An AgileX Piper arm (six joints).
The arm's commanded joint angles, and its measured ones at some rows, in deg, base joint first. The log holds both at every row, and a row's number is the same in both.
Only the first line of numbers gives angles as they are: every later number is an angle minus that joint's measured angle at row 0.
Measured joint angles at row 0:
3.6, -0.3, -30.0, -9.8, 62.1, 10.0
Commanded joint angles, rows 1 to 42:
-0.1, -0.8, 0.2, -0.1, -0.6, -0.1
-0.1, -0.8, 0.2, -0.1, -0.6, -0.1
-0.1, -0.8, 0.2, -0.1, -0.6, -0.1
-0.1, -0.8, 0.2, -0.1, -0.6, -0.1
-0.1, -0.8, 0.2, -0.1, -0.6, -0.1
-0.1, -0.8, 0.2, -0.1, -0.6, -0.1
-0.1, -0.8, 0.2, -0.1, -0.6, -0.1
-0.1, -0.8, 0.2, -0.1, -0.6, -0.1
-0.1, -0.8, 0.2, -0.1, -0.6, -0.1
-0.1, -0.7, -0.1, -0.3, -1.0, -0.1
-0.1, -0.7, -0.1, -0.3, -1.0, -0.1
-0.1, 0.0, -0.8, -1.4, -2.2, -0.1
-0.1, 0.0, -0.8, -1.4, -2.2, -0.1
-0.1, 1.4, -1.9, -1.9, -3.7, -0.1
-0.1, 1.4, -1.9, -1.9, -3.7, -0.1
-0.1, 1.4, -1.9, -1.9, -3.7, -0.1
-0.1, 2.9, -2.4, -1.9, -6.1, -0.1
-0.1, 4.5, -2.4, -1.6, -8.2, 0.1
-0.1, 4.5, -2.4, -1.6, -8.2, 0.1
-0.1, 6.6, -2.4, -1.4, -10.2, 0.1
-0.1, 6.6, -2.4, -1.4, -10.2, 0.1
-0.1, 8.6, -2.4, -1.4, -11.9, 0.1
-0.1, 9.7, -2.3, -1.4, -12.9, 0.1
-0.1, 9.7, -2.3, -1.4, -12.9, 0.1
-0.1, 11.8, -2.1, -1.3, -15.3, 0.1
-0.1, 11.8, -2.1, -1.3, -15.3, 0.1
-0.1, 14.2, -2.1, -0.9, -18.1, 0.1
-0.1, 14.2, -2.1, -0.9, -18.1, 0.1
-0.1, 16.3, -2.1, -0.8, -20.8, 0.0
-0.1, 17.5, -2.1, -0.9, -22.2, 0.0
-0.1, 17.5, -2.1, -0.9, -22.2, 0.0
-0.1, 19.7, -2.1, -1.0, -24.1, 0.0
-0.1, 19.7, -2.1, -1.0, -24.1, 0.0
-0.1, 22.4, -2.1, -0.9, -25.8, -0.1
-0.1, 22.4, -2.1, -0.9, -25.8, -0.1
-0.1, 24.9, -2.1, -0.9, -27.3, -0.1
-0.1, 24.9, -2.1, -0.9, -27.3, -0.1
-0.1, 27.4, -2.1, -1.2, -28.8, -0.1
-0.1, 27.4, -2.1, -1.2, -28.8, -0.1
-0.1, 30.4, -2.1, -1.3, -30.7, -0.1
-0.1, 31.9, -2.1, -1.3, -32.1, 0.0
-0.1, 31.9, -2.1, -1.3, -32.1, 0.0
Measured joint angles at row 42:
0.0, 29.0, -2.0, -0.8, -28.4, 0.0
